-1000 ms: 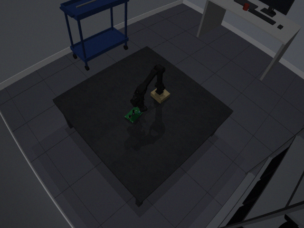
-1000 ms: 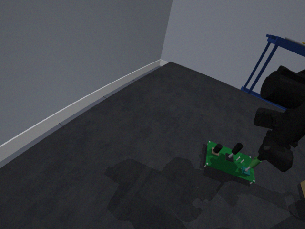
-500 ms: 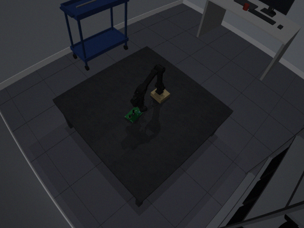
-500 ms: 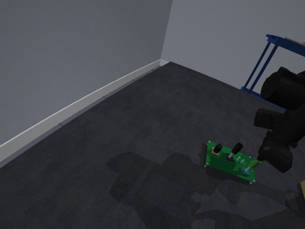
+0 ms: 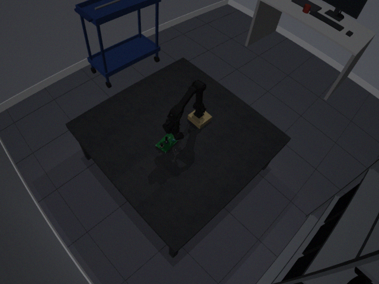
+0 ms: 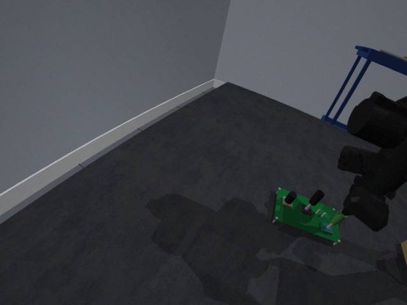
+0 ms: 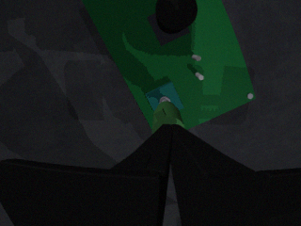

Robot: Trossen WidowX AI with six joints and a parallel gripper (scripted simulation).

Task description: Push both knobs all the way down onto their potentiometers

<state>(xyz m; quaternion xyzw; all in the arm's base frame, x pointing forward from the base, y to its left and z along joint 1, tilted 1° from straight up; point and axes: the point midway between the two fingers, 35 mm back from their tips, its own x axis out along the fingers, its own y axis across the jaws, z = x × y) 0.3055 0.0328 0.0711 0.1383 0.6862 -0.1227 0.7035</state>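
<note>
The black knob is 6 cm ahead of my gripper tip, 2 cm to the right of it and 1 cm below it. Round my gripper tip: green knob: 2 cm below.
</note>
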